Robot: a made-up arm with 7 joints. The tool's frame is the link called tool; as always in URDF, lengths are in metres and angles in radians. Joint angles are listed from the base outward.
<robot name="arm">
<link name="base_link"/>
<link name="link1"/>
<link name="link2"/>
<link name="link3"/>
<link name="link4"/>
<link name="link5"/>
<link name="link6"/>
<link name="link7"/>
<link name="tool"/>
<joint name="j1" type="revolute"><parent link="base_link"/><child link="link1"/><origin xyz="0 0.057 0"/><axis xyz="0 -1 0"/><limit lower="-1.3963" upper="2"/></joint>
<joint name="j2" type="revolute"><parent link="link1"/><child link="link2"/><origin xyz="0 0.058 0"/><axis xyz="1 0 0"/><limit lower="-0.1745" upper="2"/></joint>
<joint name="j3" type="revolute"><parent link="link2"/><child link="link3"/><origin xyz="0 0 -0.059"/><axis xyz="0 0 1"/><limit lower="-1.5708" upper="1.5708"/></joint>
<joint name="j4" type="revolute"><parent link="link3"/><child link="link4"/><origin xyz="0 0 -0.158"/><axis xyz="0 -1 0"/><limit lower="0" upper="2.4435"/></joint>
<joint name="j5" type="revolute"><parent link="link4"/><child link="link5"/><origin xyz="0 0 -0.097"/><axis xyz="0 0 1"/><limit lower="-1.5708" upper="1.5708"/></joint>
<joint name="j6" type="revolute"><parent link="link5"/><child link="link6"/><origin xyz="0 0 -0.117"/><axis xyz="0 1 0"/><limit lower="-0.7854" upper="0.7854"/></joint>
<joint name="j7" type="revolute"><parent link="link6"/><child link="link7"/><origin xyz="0 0 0"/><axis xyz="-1 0 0"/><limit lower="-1.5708" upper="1.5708"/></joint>
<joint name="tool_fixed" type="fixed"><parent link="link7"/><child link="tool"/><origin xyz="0 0 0"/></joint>
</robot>
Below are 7 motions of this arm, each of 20 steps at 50 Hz.
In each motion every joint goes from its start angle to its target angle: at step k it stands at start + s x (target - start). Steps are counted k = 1, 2, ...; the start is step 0. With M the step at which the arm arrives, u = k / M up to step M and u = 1 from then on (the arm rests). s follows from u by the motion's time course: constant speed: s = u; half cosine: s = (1 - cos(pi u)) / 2; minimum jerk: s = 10 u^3 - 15 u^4 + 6 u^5.
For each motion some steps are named. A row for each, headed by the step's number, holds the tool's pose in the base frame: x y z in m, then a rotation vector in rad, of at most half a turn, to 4 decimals.
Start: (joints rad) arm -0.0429 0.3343 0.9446 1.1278 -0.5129 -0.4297 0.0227
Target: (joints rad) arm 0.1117 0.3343 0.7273 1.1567 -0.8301 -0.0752 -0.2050
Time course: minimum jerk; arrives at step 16
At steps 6, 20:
6: 0.1228 0.3576 -0.2410 1.1538 -1.1958 -0.0460
20: 0.1726 0.3375 -0.2258 1.3340 -1.0241 -0.1164

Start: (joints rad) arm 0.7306 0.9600 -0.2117 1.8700 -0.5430 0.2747 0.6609
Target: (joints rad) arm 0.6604 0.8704 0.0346 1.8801 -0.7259 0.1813 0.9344
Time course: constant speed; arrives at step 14
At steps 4, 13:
4: 0.2279 0.2212 0.0453 1.1755 -1.3028 -1.2762
13: 0.2188 0.2341 0.0515 1.1902 -1.1878 -1.2648

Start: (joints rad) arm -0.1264 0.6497 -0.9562 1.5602 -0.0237 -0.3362 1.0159
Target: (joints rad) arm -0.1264 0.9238 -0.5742 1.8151 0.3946 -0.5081 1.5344
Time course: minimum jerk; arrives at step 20
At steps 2, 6, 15, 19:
2: 0.0877 0.1091 -0.2932 -1.2349 -0.6286 -1.7075
6: 0.0991 0.1215 -0.2831 -1.2683 -0.6522 -1.7150
15: 0.1441 0.1730 -0.2206 -1.3806 -0.7699 -1.9016
19: 0.1490 0.1788 -0.2102 -1.3892 -0.7815 -1.9473

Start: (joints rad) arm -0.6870 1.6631 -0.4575 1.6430 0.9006 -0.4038 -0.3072
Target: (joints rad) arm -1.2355 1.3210 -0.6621 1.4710 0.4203 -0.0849 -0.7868
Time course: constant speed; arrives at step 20
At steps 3, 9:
3: 0.0719 0.3260 -0.1972 0.3019 -0.7849 -0.6594
9: 0.0080 0.3258 -0.2210 0.3896 -0.5463 -0.7214

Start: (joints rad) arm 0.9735 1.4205 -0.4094 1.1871 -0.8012 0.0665 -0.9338
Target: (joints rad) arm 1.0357 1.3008 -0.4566 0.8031 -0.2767 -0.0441 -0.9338
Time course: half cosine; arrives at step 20
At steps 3, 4, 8, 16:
3: 0.2043 0.4002 0.0795 -2.7180 1.3180 0.5504
4: 0.2048 0.4027 0.0779 -2.7358 1.3406 0.5313
8: 0.2071 0.4171 0.0676 2.6941 -1.4019 -0.3788
16: 0.2104 0.4451 0.0408 2.4222 -1.4094 0.0010

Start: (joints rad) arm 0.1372 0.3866 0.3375 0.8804 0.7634 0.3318 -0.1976
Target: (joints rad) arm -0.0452 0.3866 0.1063 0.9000 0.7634 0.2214 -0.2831
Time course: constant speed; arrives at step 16
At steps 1, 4, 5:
1: 0.1939 0.2967 -0.2852 0.1165 -0.8039 0.8989
4: 0.1868 0.2903 -0.2934 0.1467 -0.7751 0.8624
5: 0.1843 0.2881 -0.2961 0.1563 -0.7655 0.8502

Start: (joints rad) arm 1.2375 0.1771 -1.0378 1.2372 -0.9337 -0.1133 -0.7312
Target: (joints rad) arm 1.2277 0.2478 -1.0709 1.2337 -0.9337 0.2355 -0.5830
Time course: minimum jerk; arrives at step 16
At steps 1, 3, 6, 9, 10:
1: 0.3297 -0.0058 -0.0054 -1.1156 2.5151 0.9537
3: 0.3300 -0.0049 -0.0060 -1.1420 2.5124 0.9606
6: 0.3316 -0.0006 -0.0087 -1.2712 2.4970 0.9933
9: 0.3339 0.0061 -0.0128 -1.4670 2.4662 1.0381
10: 0.3346 0.0083 -0.0141 -1.5298 2.4545 1.0511

